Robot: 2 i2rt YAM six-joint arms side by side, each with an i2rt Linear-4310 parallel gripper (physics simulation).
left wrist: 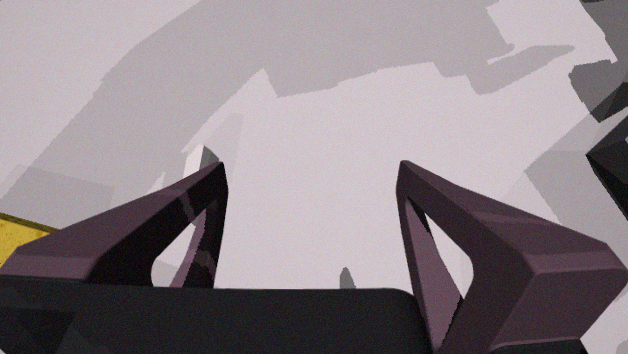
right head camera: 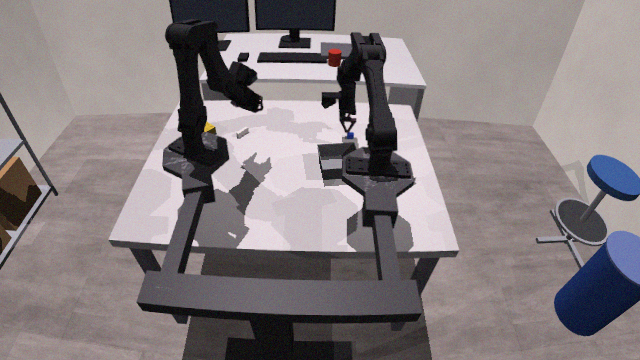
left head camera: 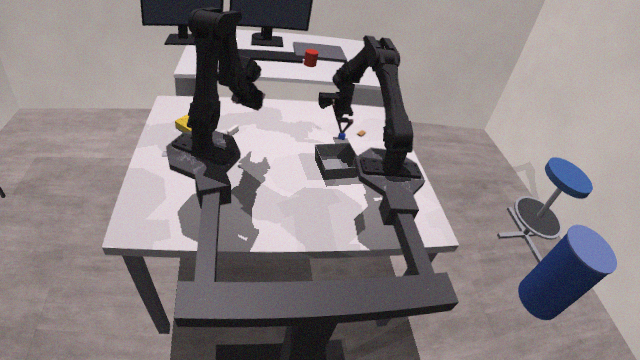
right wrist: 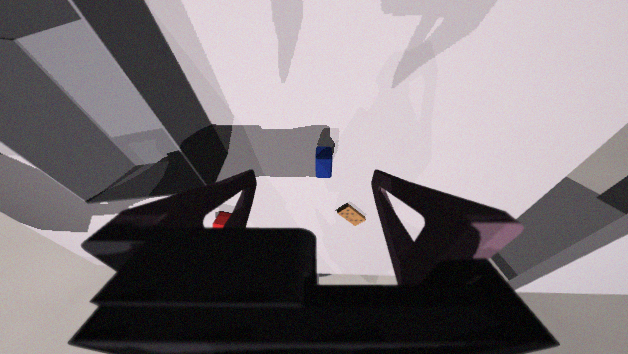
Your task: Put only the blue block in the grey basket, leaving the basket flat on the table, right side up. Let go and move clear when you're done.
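Frame: origin at the left arm's base, x ahead, y left, z up, level; millimetres.
Seen in the pictures: left gripper, between the fingertips: point(left wrist: 311, 175) point(right head camera: 255, 106) point(left head camera: 254, 104); right gripper, between the fingertips: point(right head camera: 346, 126) point(left head camera: 339, 126) point(right wrist: 313, 176); left arm's base, origin of its link: point(right head camera: 195, 151) point(left head camera: 202, 149); right arm's base, origin of its link: point(right head camera: 378, 168) point(left head camera: 390, 169).
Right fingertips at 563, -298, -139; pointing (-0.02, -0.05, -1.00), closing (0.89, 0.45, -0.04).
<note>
Pixels of each thing's top centre, then the offset from my right fingertips to it, as dx, dy, dz.
- blue block, centre of its top: point(right wrist: 323, 168) point(right head camera: 350, 133) point(left head camera: 342, 133) +18, -15, -41
- grey basket, centre of its top: point(right wrist: 68, 127) point(right head camera: 339, 155) point(left head camera: 338, 155) -181, -52, -8
- orange dotted piece, centre of its top: point(right wrist: 351, 217) point(left head camera: 361, 132) +107, -86, -60
- red block, centre of its top: point(right wrist: 221, 229) -67, -191, -41
- white block, centre of its top: point(left wrist: 189, 180) point(left head camera: 232, 127) point(right head camera: 242, 130) -192, +408, -45
- yellow object, centre of its top: point(left head camera: 189, 122) point(right head camera: 202, 125) -261, +586, -37
The blue block point(left head camera: 341, 135) point(right head camera: 350, 135) point(right wrist: 324, 162) stands on the table just behind the grey basket point(left head camera: 342, 173) point(right wrist: 150, 75), outside it. The basket point(right head camera: 331, 176) sits flat and right side up beside the right arm's base, partly hidden by that base in the right head view. My right gripper point(left head camera: 343, 130) point(right head camera: 348, 130) point(right wrist: 313, 176) is open and empty, pointing down above the blue block, which shows between its fingers in the right wrist view. My left gripper point(right head camera: 259, 103) point(left wrist: 311, 175) is partly open and empty, raised over the table's back left; the left arm partly hides it in the left head view.
An orange dotted piece point(left head camera: 361, 133) point(right wrist: 351, 215) lies right of the blue block. A red block point(right wrist: 220, 220) shows through a right finger's opening. A white block point(left head camera: 233, 130) point(right head camera: 243, 132) point(left wrist: 194, 162) and a yellow object point(left head camera: 183, 124) point(right head camera: 210, 128) point(left wrist: 20, 237) lie near the left arm.
</note>
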